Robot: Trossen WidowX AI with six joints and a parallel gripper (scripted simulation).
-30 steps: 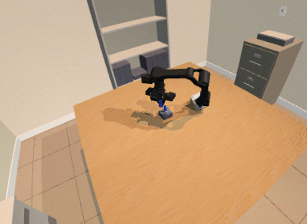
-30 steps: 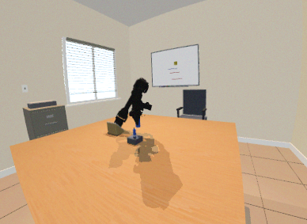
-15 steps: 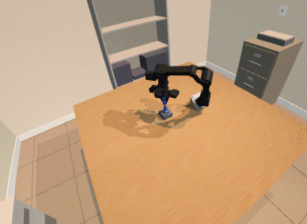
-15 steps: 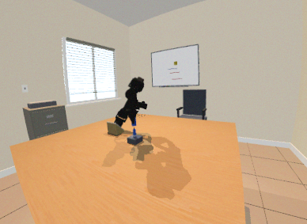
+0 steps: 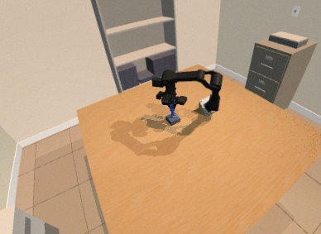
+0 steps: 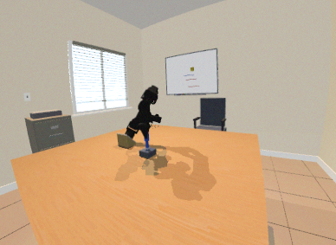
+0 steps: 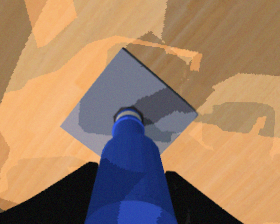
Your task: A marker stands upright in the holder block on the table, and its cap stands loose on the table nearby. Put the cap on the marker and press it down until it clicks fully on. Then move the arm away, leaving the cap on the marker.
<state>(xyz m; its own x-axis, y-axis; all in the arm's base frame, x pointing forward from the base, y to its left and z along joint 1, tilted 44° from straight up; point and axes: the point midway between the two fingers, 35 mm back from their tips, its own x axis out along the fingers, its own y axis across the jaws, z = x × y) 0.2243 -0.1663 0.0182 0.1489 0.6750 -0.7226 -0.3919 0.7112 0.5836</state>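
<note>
Now: gripper tip 9 cm above the holder block. Also, from my gripper tip: blue cap (1 cm above).
</note>
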